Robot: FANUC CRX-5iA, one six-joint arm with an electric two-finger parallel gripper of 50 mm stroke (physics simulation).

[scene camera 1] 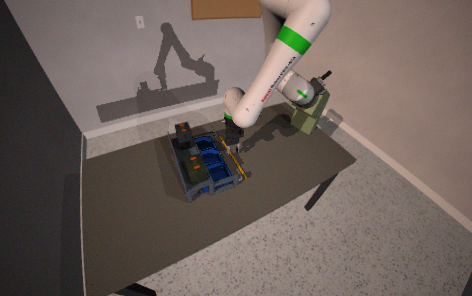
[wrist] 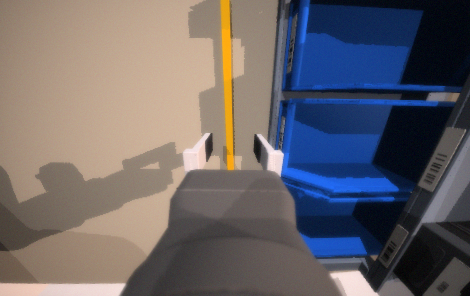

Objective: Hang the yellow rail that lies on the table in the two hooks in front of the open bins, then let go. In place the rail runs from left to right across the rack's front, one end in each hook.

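Frame: origin at the arm's base, x right, y ahead, z up, level; metres.
Seen in the pictures: gripper, between the fingertips: (scene camera 1: 232, 152) (wrist: 233, 142).
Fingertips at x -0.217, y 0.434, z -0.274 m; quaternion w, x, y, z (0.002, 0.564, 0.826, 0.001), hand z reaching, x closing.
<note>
A point is followed by its place in that frame.
The yellow rail (scene camera 1: 240, 169) @(x -0.308, y 0.391, z -0.316 m) (wrist: 227, 75) @(x -0.288, y 0.396, z -0.316 m) lies on the table along the front of the rack, beside it and apart from it. The rack (scene camera 1: 189, 196) @(x -0.511, y 0.652, z -0.265 m) holds open blue bins (scene camera 1: 219, 173) @(x -0.336, y 0.511, z -0.317 m) (wrist: 345, 67) @(x -0.359, y 0.537, z -0.317 m). My gripper (scene camera 1: 233, 149) @(x -0.217, y 0.434, z -0.274 m) (wrist: 233, 142) @(x -0.217, y 0.434, z -0.274 m) is open, pointing down low over the rail. In the wrist view the rail runs between the two spread fingers, with one finger on each side, the right one close to the rack's front edge. The gripper body hides the rail's near end there. The two hooks are too small or hidden to make out clearly.
A dark box (scene camera 1: 183, 135) @(x -0.242, y 0.699, z -0.120 m) (wrist: 431, 254) @(x -0.203, y 0.665, z -0.204 m) and an olive box (scene camera 1: 196, 169) @(x -0.456, y 0.612, z -0.126 m) with orange latches stand on the rack behind the bins. The table (scene camera 1: 135, 230) @(x -0.655, y 0.889, z -0.326 m) extends around the rack. A green pedestal (scene camera 1: 306, 120) @(x 0.060, y -0.100, z -0.226 m) stands at the table's far right.
</note>
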